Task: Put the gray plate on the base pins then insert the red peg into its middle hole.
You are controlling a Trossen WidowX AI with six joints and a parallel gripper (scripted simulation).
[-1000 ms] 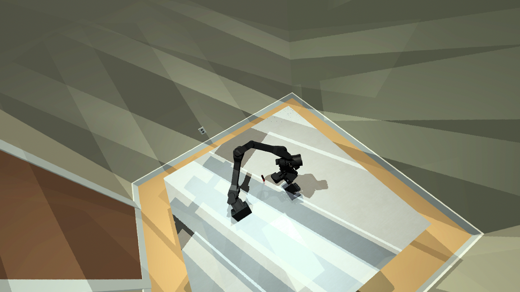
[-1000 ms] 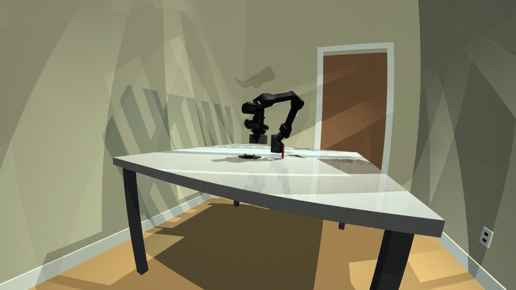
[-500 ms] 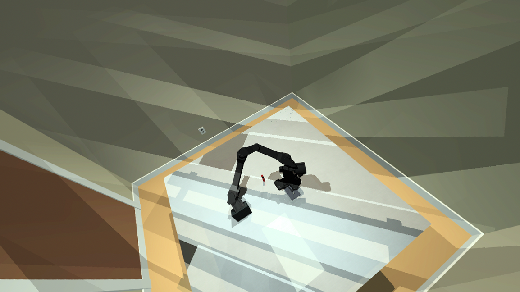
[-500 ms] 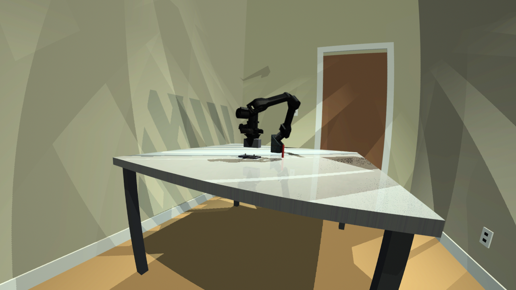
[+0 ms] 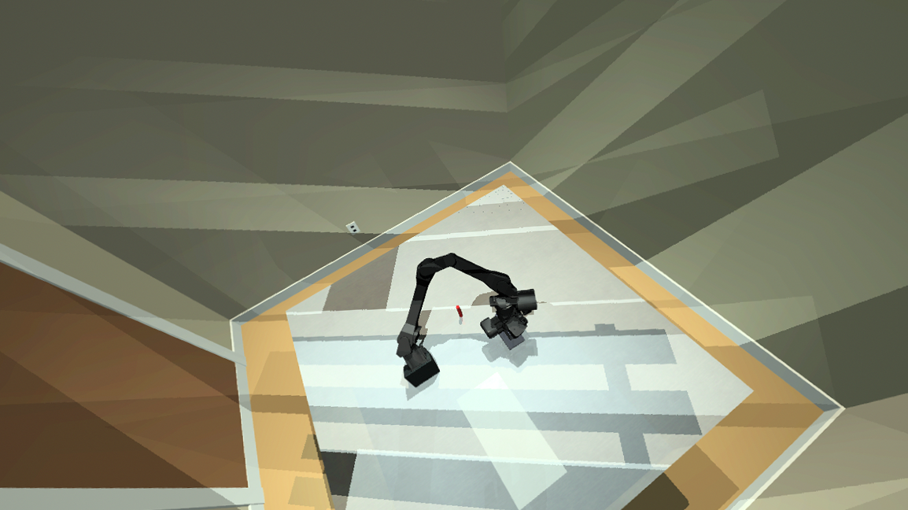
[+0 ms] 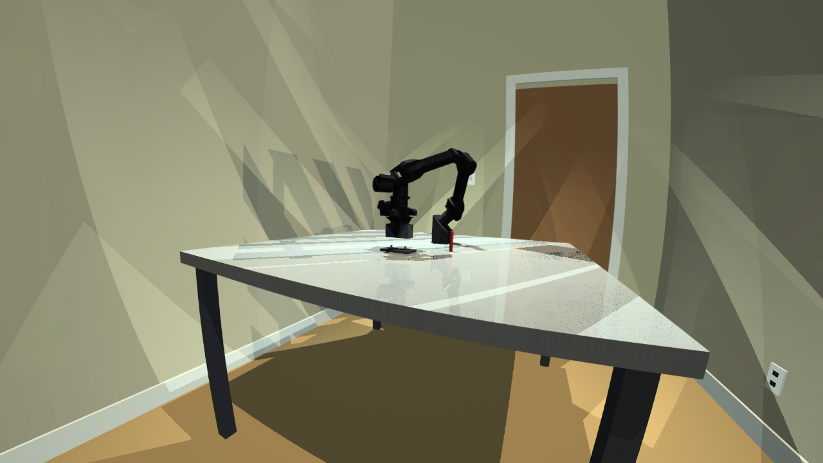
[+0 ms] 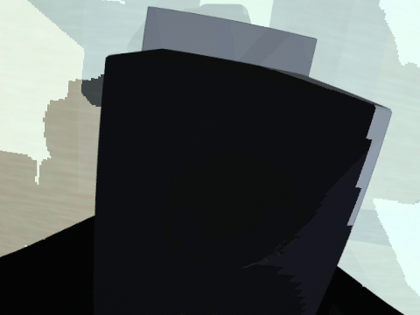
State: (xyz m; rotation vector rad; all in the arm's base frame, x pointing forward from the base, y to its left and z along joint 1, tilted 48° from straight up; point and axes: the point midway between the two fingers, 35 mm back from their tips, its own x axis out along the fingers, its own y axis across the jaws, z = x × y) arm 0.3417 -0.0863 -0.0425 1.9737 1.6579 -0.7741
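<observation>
My gripper tip is now 3 cm below the gray plate. Round my gripper tip: red peg (10 cm behind, 18 cm to the left, 2 cm below).
</observation>
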